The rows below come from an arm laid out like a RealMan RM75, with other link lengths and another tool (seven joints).
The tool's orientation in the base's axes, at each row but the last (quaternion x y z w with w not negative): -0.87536 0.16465 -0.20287 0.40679; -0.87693 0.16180 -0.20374 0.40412; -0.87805 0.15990 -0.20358 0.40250; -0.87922 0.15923 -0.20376 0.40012; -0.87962 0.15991 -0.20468 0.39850; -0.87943 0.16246 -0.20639 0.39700; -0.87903 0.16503 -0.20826 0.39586; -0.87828 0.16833 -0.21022 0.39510; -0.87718 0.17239 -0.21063 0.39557; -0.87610 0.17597 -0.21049 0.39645; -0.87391 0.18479 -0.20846 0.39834; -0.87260 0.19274 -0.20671 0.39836
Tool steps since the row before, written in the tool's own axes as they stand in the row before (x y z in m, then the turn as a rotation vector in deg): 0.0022 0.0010 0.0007 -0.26 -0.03 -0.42; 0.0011 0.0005 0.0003 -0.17 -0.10 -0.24; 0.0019 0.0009 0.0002 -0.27 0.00 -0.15; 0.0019 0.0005 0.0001 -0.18 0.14 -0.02; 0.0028 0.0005 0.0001 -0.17 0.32 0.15; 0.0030 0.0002 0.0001 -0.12 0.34 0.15; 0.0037 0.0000 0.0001 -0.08 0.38 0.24; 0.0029 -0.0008 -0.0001 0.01 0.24 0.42; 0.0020 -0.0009 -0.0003 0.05 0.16 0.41; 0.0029 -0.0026 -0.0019 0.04 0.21 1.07; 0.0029 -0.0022 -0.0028 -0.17 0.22 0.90; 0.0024 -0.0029 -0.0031 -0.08 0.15 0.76
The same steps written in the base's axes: 0.0021 -0.0012 -0.0007 -0.43 -0.13 0.21; 0.0010 -0.0006 -0.0003 -0.25 -0.02 0.18; 0.0016 -0.0013 -0.0004 -0.31 0.02 0.03; 0.0016 -0.0011 0.0000 -0.18 -0.02 -0.14; 0.0024 -0.0015 0.0002 -0.11 -0.03 -0.37; 0.0026 -0.0014 0.0005 -0.07 -0.07 -0.38; 0.0032 -0.0016 0.0008 0.00 -0.05 -0.45; 0.0025 -0.0009 0.0014 0.19 0.11 -0.43; 0.0017 -0.0006 0.0013 0.23 0.13 -0.36; 0.0019 -0.0009 0.0038 0.55 0.51 -0.79; 0.0014 -0.0018 0.0040 0.28 0.51 -0.74; 0.0009 -0.0013 0.0046 0.30 0.42 -0.59
